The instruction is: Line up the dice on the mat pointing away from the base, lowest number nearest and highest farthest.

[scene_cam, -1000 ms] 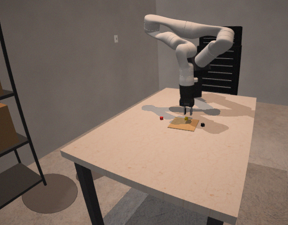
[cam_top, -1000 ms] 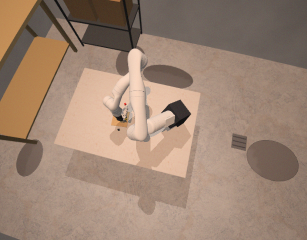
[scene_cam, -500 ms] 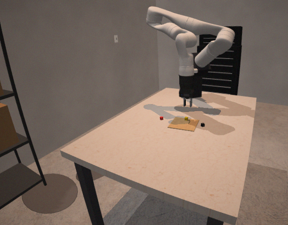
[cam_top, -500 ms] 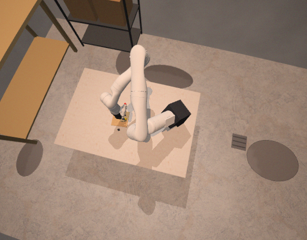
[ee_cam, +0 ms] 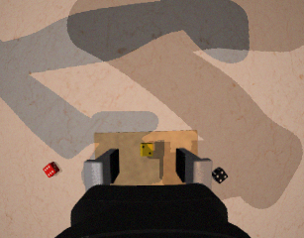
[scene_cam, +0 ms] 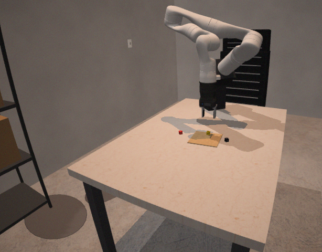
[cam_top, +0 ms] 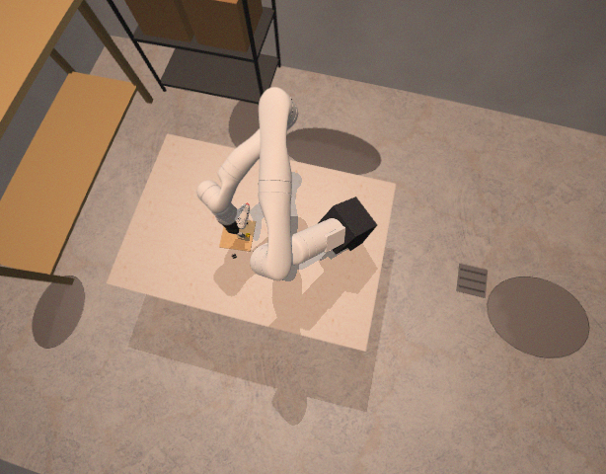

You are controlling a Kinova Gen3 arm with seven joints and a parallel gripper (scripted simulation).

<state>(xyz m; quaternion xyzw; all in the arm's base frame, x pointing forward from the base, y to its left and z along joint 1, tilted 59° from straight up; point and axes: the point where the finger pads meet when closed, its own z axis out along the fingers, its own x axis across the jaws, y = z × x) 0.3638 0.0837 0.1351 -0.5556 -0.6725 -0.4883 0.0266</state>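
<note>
Now: hand 1 cm past the black die, 11 cm to the right of it and 11 cm above it. Also, from my hand: tan mat: 4 cm ahead, 2 cm to the left, 11 cm below; yellow die: 10 cm below; red die: 9 cm ahead, 11 cm to the right, 11 cm below.
</note>
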